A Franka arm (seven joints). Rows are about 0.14 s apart.
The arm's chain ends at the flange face. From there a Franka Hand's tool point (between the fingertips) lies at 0.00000 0.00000 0.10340 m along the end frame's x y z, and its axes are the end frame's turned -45 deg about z.
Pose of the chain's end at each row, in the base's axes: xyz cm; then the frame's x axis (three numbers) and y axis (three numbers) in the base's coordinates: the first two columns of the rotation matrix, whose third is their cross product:
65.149 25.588 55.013 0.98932 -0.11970 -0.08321 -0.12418 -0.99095 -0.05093
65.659 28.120 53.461 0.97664 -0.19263 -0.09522 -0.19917 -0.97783 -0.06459
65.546 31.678 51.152 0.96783 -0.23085 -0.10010 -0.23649 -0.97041 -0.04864
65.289 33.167 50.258 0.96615 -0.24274 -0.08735 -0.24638 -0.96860 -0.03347
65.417 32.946 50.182 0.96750 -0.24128 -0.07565 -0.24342 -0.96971 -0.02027
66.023 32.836 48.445 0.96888 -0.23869 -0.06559 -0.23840 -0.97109 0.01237
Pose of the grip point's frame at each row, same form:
64.359 26.216 44.722 0.78736 0.61607 -0.02283 0.61175 -0.78535 -0.09485
64.825 28.968 43.190 0.83142 0.55522 -0.02166 0.54975 -0.82764 -0.11300
64.658 32.410 40.876 0.85158 0.52295 -0.03639 0.51714 -0.84942 -0.10518
64.498 33.724 39.963 0.85739 0.51326 -0.03810 0.50895 -0.85655 -0.08543
64.709 33.339 39.874 0.85625 0.51508 -0.03916 0.51200 -0.85630 -0.06783
65.334 32.874 38.128 0.85368 0.51789 -0.05513 0.51653 -0.85544 -0.03763

